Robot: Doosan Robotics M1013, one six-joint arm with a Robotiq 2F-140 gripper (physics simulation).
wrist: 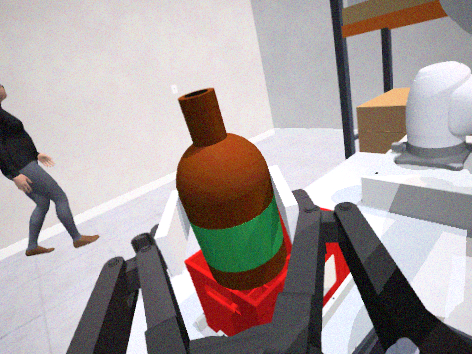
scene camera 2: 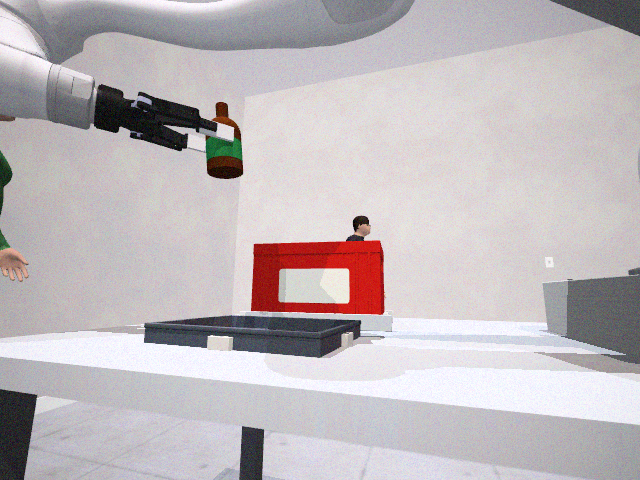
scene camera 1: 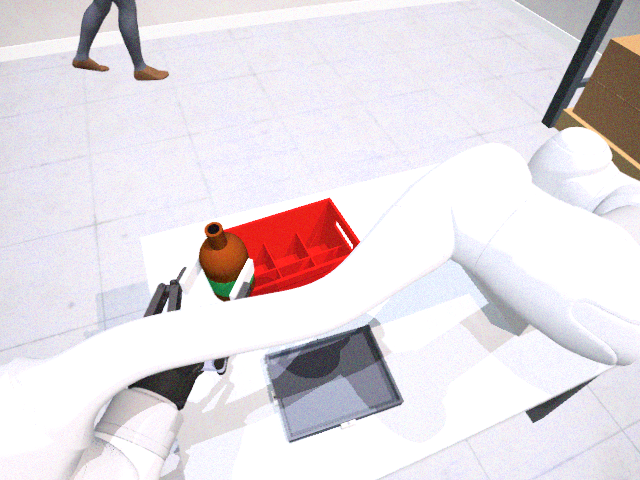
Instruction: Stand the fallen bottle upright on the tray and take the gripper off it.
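Pixels of known places: gripper, between the fingertips: (wrist: 228, 193) (scene camera 2: 226, 142) (scene camera 1: 227, 258); arm's base, origin of its link: (wrist: 434, 155).
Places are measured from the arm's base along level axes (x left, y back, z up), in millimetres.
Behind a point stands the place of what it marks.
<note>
The brown bottle with a green band (scene camera 1: 222, 258) @[x 113, y -843, z 323 mm] (scene camera 2: 224, 165) @[x 113, y -813, z 213 mm] (wrist: 225, 180) @[x 117, y -856, z 309 mm] is in the air, about upright with its neck up in scene view 2. My gripper (scene camera 1: 219, 276) (scene camera 2: 214, 136) (wrist: 228, 193) @[x 82, y -834, z 280 mm] lies nearly level and is shut on the bottle's body, one white fingertip pad on each side. The dark grey tray (scene camera 1: 385, 364) @[x 200, y -551, z -82 mm] (scene camera 2: 273, 343) @[x 285, y -608, z -96 mm] lies on the table, with no object in it; the bottle hangs well above its height, off to the side of it in scene view 1. The arm hides part of the gripper in scene view 1.
A red crate with compartments (scene camera 1: 279, 219) @[x -175, y -670, z 53 mm] (scene camera 2: 315, 255) @[x 3, y -653, z 40 mm] (wrist: 215, 300) @[x -101, y -801, z 10 mm] stands behind the tray, near the bottle in scene view 1. The arm's long link passes above the white table (scene camera 2: 465, 392) @[x 367, y -422, z -107 mm]. A person (scene camera 1: 131, 31) (scene camera 2: 359, 227) (wrist: 20, 135) is beyond the table.
</note>
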